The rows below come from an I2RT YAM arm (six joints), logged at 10 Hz.
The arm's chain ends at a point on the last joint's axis. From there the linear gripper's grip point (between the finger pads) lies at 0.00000 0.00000 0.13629 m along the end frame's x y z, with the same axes.
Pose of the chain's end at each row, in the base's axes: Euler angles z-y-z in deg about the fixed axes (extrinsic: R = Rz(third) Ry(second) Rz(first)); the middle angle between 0 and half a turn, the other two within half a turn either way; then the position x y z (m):
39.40 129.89 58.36 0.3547 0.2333 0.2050
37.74 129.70 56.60 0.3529 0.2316 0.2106
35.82 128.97 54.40 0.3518 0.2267 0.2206
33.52 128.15 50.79 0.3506 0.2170 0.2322
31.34 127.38 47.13 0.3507 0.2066 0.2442
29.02 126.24 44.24 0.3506 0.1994 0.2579
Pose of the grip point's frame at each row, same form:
39.40 129.89 58.36 0.4096 0.3223 0.1176
37.74 129.70 56.60 0.4106 0.3191 0.1235
35.82 128.97 54.40 0.4135 0.3129 0.1349
33.52 128.15 50.79 0.4184 0.3000 0.1480
31.34 127.38 47.13 0.4244 0.2860 0.1615
29.02 126.24 44.24 0.4294 0.2761 0.1773

